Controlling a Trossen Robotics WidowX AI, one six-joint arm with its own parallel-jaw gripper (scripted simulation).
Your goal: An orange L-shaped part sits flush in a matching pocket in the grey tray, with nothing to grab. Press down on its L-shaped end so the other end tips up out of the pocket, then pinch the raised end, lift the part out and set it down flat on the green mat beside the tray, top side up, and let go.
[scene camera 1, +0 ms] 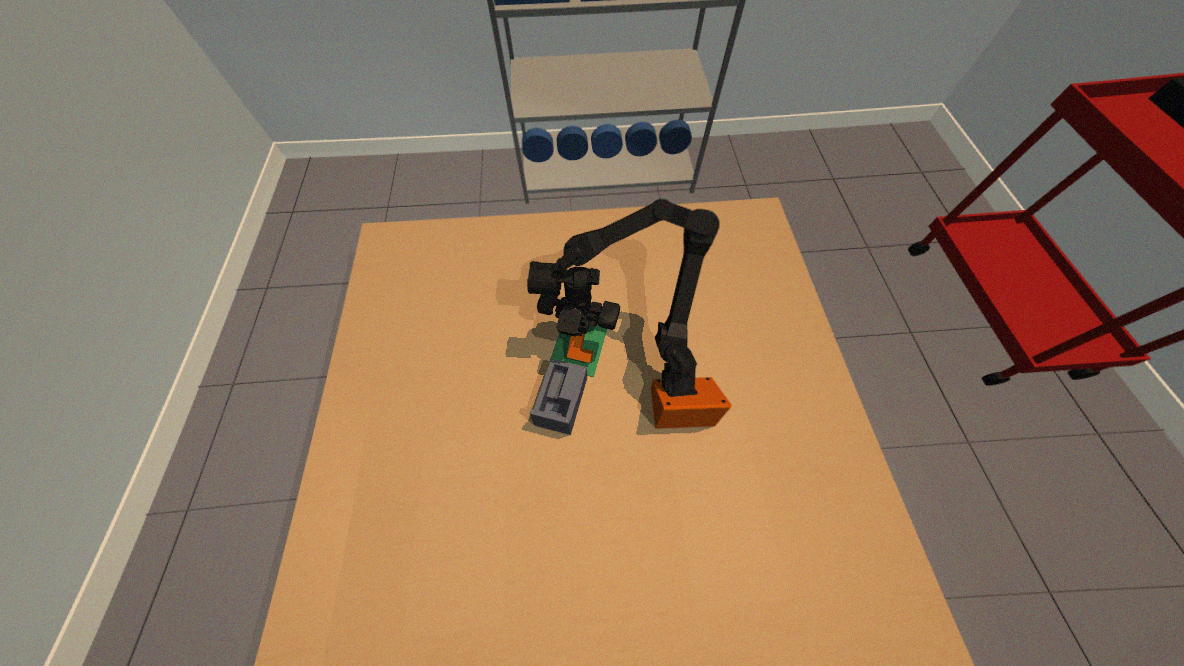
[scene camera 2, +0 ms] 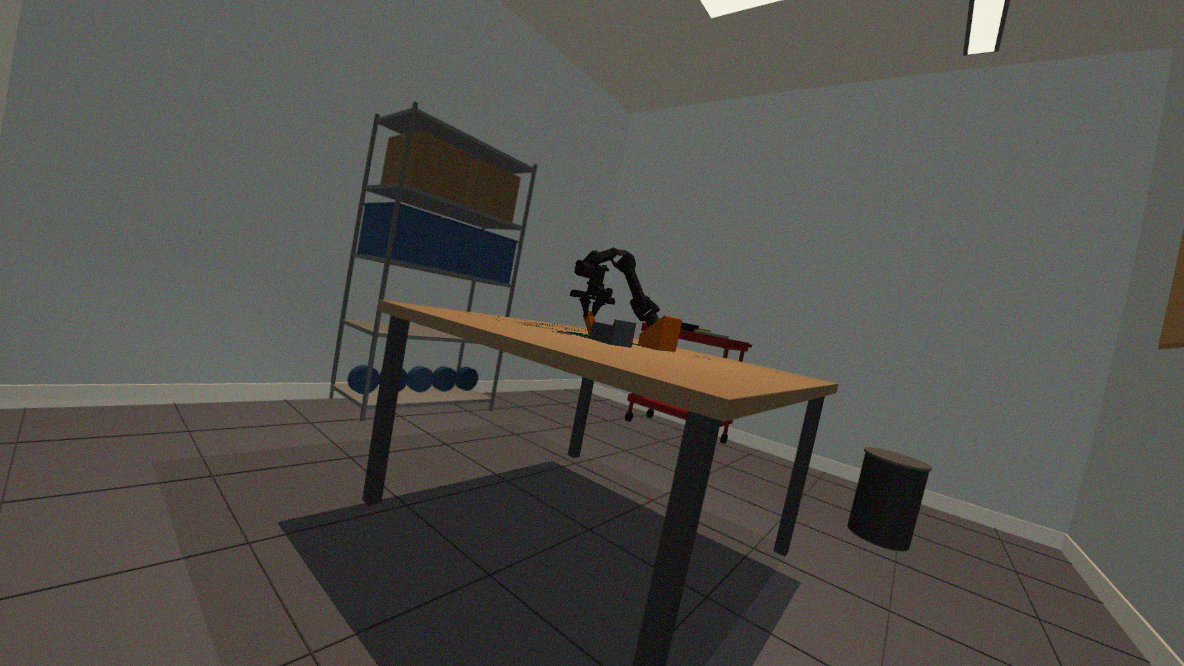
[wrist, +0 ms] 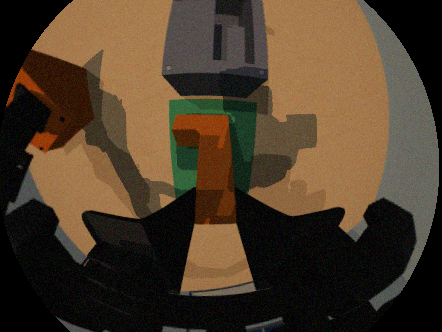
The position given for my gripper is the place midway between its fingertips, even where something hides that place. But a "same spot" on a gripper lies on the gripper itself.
My gripper shows in scene camera 1, in scene camera 2 (589,318) and in the wrist view. The same spot on my gripper: (scene camera 1: 593,318) is (wrist: 104,264).
